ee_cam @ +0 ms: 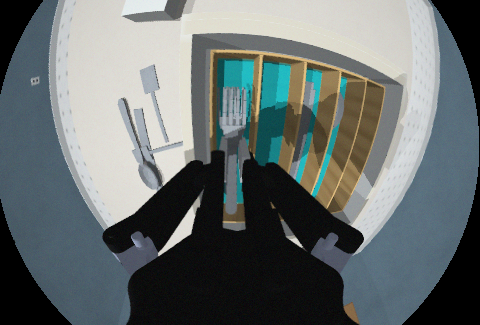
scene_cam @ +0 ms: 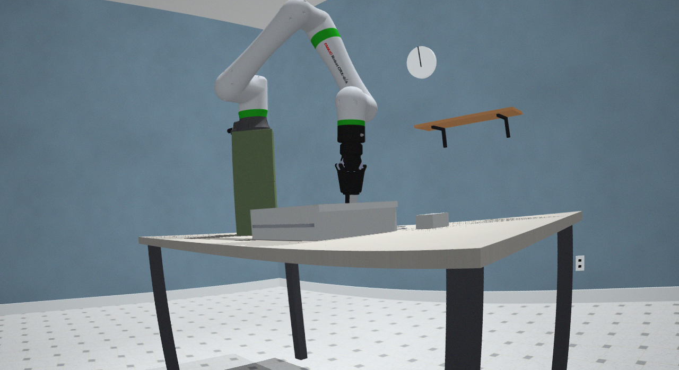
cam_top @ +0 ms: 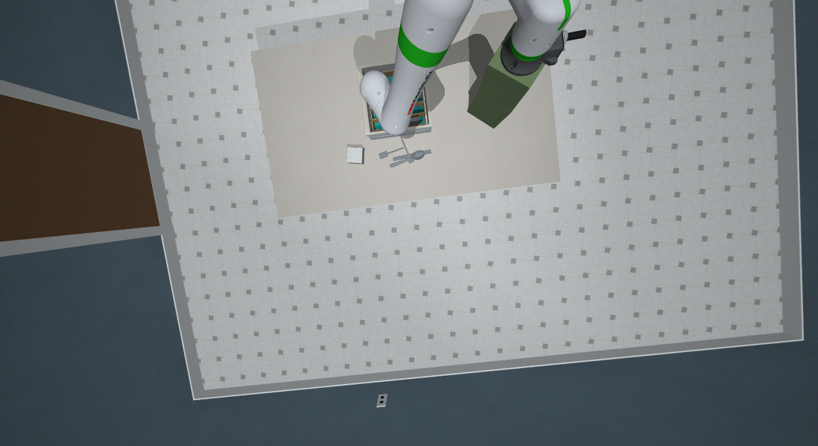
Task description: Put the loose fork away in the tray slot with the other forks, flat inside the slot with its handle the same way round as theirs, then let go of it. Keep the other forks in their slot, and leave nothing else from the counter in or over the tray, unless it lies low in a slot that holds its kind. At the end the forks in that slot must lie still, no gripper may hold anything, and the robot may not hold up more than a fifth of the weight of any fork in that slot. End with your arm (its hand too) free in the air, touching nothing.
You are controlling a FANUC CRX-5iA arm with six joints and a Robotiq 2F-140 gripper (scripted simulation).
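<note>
The cutlery tray is 11 cm to the right of my hand, 5 cm below it and 2 cm behind it. From my hand the other things lie so: white box 24 cm ahead, 13 cm to the left, 7 cm below.
</note>
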